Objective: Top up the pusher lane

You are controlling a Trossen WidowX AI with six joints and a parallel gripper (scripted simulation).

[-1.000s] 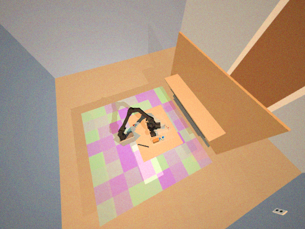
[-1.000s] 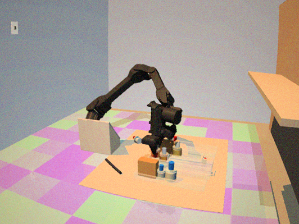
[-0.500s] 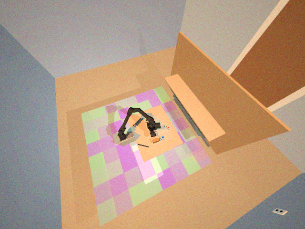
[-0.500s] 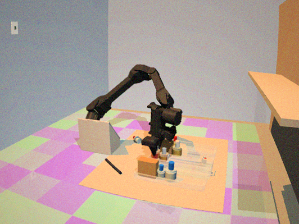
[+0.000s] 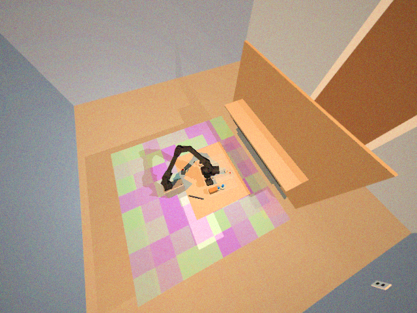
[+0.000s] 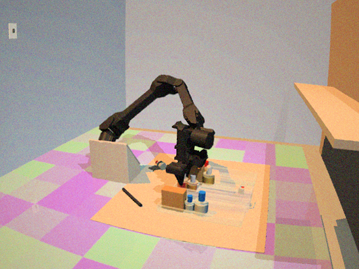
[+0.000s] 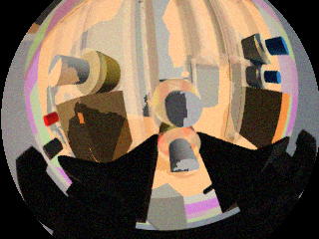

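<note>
Right now my gripper tip is 140 mm short of the clear lane rack, 20 mm to the left of it and 20 mm above it. Round my gripper tip: black pen (150 mm behind, 120 mm to the right, 30 mm below).
</note>
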